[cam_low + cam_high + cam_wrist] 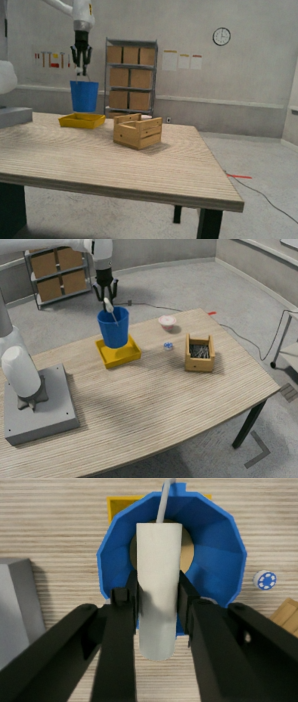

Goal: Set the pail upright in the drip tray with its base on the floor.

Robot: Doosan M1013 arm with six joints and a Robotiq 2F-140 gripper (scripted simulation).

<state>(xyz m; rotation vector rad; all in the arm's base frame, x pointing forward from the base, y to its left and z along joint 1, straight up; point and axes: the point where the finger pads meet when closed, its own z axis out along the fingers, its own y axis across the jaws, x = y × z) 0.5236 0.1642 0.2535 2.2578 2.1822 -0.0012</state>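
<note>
Now: hand 1 cm short of the white handle grip and 3 cm above it. Also, from my hand: blue-and-white disc (30 cm ahead, 9 cm to the right, 32 cm below); yellow drip tray (2 cm ahead, 32 cm below); blue pail (1 cm ahead, 9 cm below).
</note>
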